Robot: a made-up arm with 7 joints.
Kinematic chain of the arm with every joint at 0, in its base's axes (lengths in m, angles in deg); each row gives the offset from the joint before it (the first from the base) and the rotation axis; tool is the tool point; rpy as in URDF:
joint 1: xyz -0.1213 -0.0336 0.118 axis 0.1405 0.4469 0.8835
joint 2: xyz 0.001 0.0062 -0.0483 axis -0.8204 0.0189 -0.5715
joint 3: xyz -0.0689 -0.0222 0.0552 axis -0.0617 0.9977 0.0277
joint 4: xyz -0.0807 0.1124 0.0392 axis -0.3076 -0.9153 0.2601
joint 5: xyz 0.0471 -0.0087 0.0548 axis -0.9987 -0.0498 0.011
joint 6: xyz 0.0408 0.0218 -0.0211 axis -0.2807 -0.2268 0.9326
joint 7: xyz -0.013 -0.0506 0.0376 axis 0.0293 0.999 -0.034
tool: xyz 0.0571 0.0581 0.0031 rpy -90 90 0
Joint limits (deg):
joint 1: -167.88..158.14
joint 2: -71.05..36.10
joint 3: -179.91..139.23
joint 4: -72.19..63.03
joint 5: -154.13..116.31
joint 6: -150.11..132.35
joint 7: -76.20..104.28
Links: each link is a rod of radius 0.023 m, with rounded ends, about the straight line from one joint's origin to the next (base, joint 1, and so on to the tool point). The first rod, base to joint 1, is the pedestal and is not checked.
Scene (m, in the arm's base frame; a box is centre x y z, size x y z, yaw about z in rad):
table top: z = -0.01
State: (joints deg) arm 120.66 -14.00 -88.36 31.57 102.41 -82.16 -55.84
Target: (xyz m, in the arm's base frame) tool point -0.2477 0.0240 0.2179
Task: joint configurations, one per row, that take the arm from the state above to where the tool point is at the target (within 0.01 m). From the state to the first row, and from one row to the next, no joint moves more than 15 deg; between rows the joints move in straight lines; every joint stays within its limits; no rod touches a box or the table.
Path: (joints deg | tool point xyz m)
1: 108.89 -7.66 -81.51 19.26 105.19 -77.33 -55.68 | -0.1315 -0.2189 0.2902
2: 97.11 -1.31 -74.67 6.94 107.97 -72.50 -55.52 | -0.1813 -0.1679 0.3023
3: 85.34 5.03 -67.82 -5.37 110.75 -67.67 -55.36 | -0.2224 -0.1037 0.2943
4: 73.56 11.38 -60.97 -17.69 113.53 -62.84 -55.21 | -0.2459 -0.0357 0.2648
5: 61.79 17.72 -54.13 -30.00 116.31 -58.01 -55.05 | -0.2477 0.0240 0.2179

